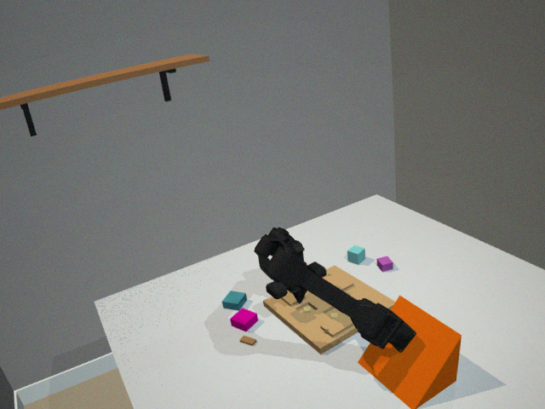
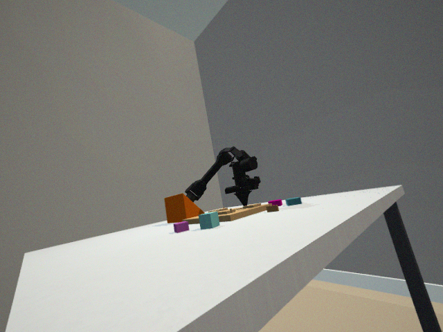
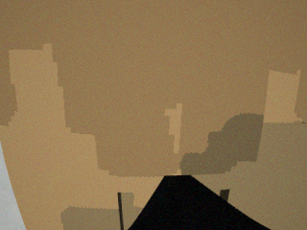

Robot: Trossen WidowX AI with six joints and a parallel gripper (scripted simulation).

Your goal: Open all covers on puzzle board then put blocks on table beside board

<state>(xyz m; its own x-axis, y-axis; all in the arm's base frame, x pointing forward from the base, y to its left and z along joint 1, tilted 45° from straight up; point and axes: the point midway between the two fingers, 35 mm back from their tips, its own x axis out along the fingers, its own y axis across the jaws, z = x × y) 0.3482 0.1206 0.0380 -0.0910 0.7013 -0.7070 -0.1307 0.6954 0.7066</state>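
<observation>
Right now the tan puzzle board is 8 cm to the right of my gripper tip, 6 cm behind it and 1 cm below it. The rest, counted from my gripper tip: flat brown piece: 20 cm to the left, 5 cm behind, 2 cm below; then teal block: 16 cm to the left, 14 cm ahead, 1 cm below; then magenta block: 17 cm to the left, 4 cm ahead, 1 cm below.
</observation>
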